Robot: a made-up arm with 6 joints.
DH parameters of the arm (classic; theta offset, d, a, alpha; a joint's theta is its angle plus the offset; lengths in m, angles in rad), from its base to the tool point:
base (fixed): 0 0.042 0 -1.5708
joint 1: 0 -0.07 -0.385 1.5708
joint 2: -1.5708 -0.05 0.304 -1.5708
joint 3: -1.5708 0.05 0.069 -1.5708
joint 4: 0.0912 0 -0.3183 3.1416
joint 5: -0.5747 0 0.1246 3.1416
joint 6: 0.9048 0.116 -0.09 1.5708
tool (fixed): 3.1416 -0.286 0 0
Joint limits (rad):
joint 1: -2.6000..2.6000
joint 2: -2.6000..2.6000
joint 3: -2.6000..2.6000
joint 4: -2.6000..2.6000
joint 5: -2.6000..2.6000
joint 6: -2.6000..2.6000
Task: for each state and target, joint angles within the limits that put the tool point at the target. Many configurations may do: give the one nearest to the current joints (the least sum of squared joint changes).
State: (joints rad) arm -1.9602 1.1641 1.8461 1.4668 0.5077 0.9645
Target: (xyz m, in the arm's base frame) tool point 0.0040 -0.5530 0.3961
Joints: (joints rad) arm -2.2226 0.5790 1.6810 2.0944 0.6975 1.1302
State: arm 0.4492 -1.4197 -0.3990 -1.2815 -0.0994 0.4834
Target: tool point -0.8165 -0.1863 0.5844
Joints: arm 0.8135 -1.0478 -0.5722 -1.1073 -0.1881 0.6323
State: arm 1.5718 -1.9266 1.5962 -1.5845 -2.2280 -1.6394
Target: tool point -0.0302 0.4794 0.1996
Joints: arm 1.7972 -2.1108 2.0435 -1.4450 -2.1933 -1.8280
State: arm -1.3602 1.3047 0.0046 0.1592 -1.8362 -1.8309
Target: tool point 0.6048 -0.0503 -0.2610
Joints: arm -1.0943 1.2130 0.0942 0.0724 -1.7835 -1.7246
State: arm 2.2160 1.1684 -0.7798 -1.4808 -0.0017 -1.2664
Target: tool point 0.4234 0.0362 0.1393
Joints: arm 2.2205 1.2610 -0.9883 -2.2555 0.2937 -1.6830
